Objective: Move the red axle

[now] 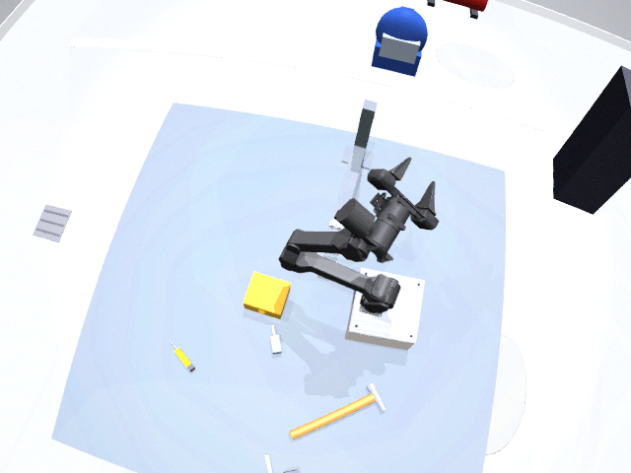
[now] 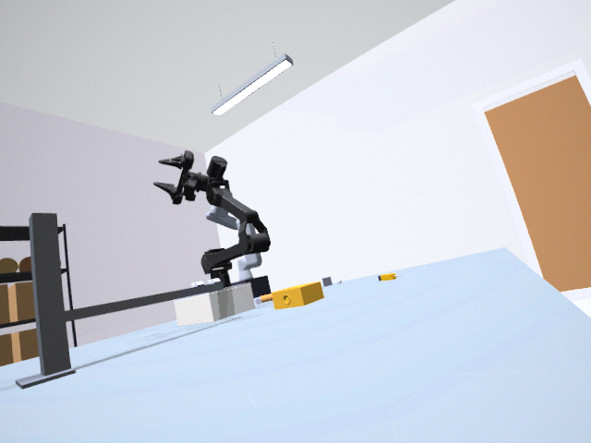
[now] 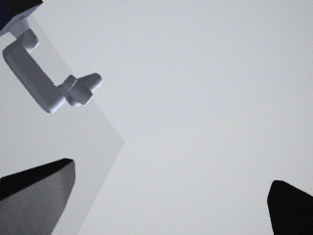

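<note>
Now: the grey block 230 mm ahead of my gripper tip, 340 mm to the left of it and 490 mm below it. The rest, counted from my gripper tip: yellow beam (290 mm ahead, 230 mm to the left, 480 mm below); then yellow tool (470 mm ahead, 480 mm to the left, 490 mm below).
</note>
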